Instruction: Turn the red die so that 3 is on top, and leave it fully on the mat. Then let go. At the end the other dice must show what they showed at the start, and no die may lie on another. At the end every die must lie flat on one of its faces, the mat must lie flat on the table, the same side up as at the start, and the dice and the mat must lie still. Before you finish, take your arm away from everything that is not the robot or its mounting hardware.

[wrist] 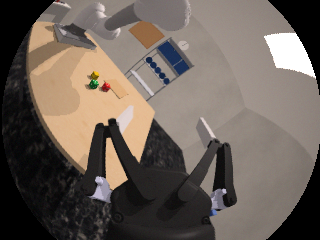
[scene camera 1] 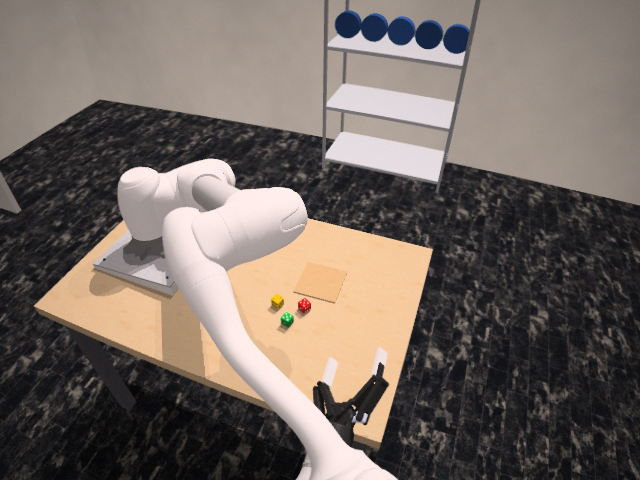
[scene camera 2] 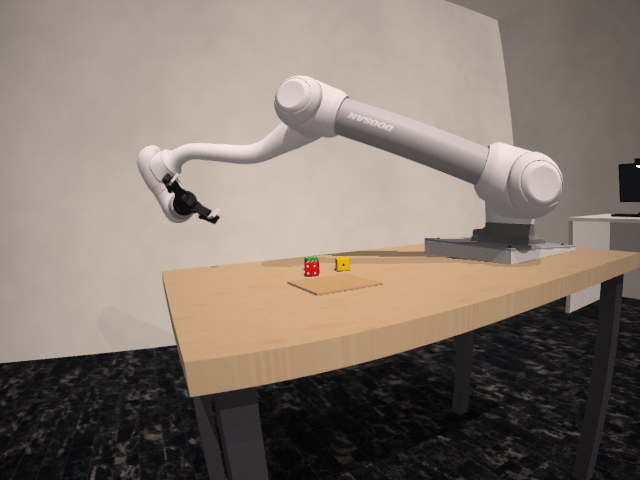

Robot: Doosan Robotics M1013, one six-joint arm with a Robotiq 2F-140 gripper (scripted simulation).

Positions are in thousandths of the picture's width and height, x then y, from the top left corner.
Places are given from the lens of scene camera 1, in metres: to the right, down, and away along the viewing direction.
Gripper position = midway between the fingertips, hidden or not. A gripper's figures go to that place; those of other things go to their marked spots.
my gripper (scene camera 1: 559, 741): 0.08, 0.26, 0.95
tan mat (scene camera 1: 498, 586): -0.01, 0.14, 1.39
